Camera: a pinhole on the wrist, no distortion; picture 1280 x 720 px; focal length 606.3 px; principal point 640.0 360.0 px. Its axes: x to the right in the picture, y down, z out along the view. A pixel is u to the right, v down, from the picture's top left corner.
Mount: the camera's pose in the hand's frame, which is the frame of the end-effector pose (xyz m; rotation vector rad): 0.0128 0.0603 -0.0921 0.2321 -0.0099 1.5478
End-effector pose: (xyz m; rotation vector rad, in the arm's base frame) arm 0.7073 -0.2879 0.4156 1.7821 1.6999 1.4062
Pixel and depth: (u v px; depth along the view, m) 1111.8 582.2 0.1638
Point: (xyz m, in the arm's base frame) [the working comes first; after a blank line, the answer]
In the camera's frame: 0.1275 0.0600 0.1638

0.8814 -0.3088 0.4856
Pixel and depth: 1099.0 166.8 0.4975
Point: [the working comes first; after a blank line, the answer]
In the camera's frame: 0.3766 -0.1585 0.4975

1.2086 0.0117 0.5922
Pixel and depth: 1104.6 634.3 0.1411
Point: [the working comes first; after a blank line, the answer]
In the camera's frame: 0.1081 0.0638 0.1411

0.8542 -0.3211 0.4820
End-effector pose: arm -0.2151 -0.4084 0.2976 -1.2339 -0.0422 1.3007
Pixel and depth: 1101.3 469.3 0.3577
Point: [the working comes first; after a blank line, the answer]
In the camera's frame: 0.2722 0.0645 0.3577

-0.5963 -0.2636 0.2340
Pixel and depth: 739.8 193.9 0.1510
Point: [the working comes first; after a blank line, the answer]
In the camera's frame: 0.0249 -0.0414 0.1510

-0.2641 -0.3322 0.2335
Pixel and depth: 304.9 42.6 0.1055
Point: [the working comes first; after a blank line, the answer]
In the camera's frame: -0.0583 -0.0552 0.1055

-0.1732 -0.3504 0.2576
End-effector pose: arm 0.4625 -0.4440 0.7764 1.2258 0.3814 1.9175
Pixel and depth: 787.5 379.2 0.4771
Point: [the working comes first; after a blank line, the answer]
In the camera's frame: 0.1161 0.0151 0.4771

0.7408 -0.5205 1.0714
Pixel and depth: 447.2 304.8 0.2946
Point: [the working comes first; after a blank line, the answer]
In the camera's frame: -0.0937 -0.0268 0.2946

0.6366 -0.3650 0.8617
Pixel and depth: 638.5 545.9 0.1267
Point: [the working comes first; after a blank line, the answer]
In the camera's frame: -0.0003 0.0388 0.1267

0.4771 -0.4816 0.8148
